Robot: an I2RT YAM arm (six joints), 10 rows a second.
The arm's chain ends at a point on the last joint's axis. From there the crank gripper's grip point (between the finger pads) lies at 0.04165 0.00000 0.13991 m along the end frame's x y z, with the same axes.
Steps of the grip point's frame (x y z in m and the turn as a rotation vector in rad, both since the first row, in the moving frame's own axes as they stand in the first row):
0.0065, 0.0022, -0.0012, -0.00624, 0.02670, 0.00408
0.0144, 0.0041, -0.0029, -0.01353, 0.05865, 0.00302
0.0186, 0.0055, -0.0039, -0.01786, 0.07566, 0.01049
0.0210, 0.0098, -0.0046, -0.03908, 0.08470, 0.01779
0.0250, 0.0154, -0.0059, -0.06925, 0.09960, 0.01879
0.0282, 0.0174, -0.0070, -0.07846, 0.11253, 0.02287
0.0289, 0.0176, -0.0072, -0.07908, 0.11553, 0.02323
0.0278, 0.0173, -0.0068, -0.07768, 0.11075, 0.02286
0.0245, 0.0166, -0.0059, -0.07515, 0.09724, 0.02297
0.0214, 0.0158, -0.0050, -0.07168, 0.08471, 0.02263
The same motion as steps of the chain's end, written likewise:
0.0028, 0.0012, 0.0000, -0.00624, 0.02670, 0.00408
0.0063, 0.0021, -0.0002, -0.01353, 0.05865, 0.00302
0.0082, 0.0025, -0.0003, -0.01786, 0.07566, 0.01049
0.0094, 0.0036, -0.0005, -0.03908, 0.08470, 0.01779
0.0114, 0.0050, -0.0007, -0.06925, 0.09960, 0.01879
0.0129, 0.0055, -0.0010, -0.07846, 0.11253, 0.02287
0.0132, 0.0056, -0.0010, -0.07908, 0.11553, 0.02323
0.0127, 0.0055, -0.0009, -0.07768, 0.11075, 0.02286
0.0113, 0.0052, -0.0008, -0.07515, 0.09724, 0.02297
0.0098, 0.0048, -0.0006, -0.07168, 0.08471, 0.02263

